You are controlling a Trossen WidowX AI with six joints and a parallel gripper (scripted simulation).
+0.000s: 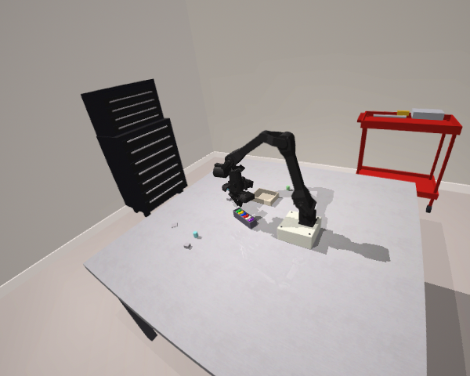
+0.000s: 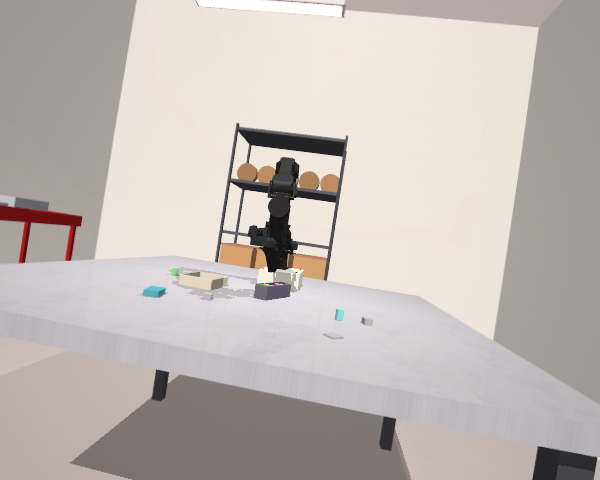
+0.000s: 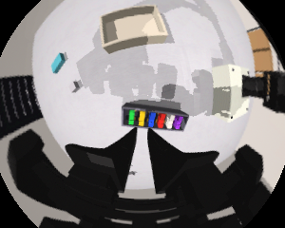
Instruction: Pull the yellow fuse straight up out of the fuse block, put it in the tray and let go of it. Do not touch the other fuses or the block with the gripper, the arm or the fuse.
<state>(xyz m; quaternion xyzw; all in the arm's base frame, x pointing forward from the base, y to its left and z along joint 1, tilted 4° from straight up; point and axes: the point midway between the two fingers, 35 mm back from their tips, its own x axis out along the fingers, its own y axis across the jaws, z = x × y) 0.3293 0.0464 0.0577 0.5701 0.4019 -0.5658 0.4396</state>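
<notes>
Now: gripper tip 50 mm above the yellow fuse. Round my gripper tip: beige tray 20 mm behind, 210 mm to the right, 70 mm below.
</notes>
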